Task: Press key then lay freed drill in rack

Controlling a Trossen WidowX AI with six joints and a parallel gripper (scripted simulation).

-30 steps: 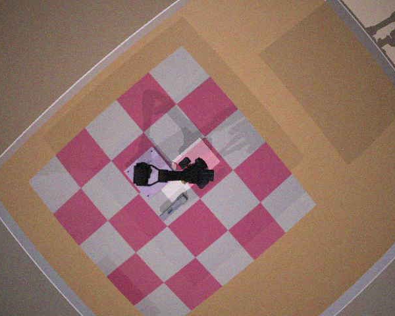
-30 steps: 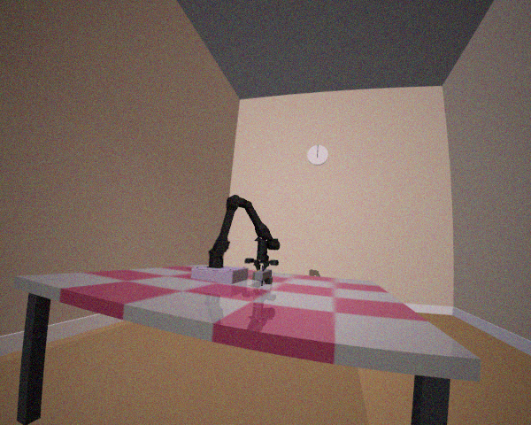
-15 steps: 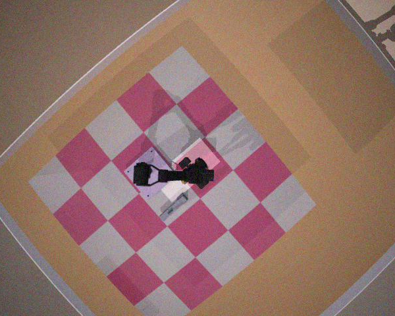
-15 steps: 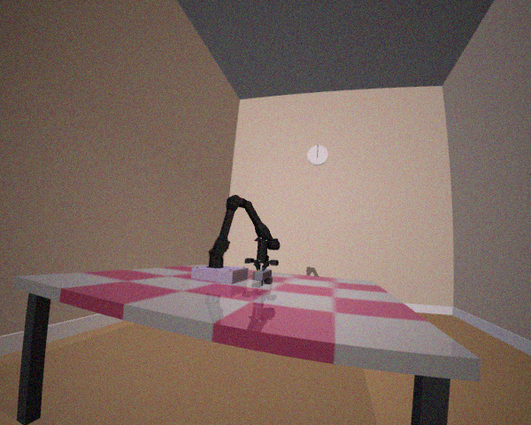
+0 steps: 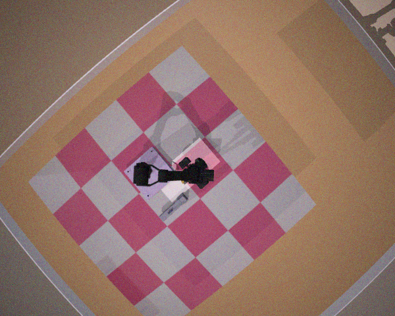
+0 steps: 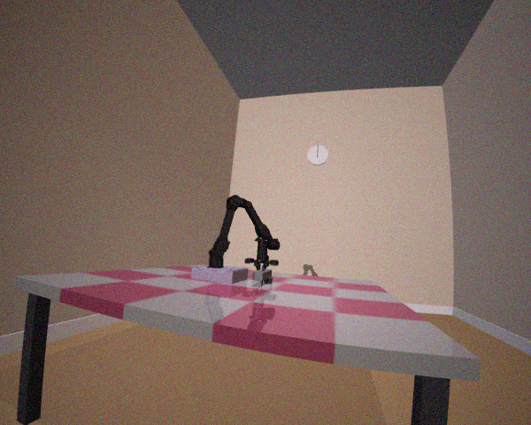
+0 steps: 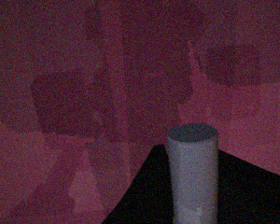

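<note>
The olive piece is 5 cm to the right of my gripper tip and 1 cm above it. The rest, counted from my gripper tip: dark key: 25 cm to the right, 7 cm ahead, 4 cm above.
</note>
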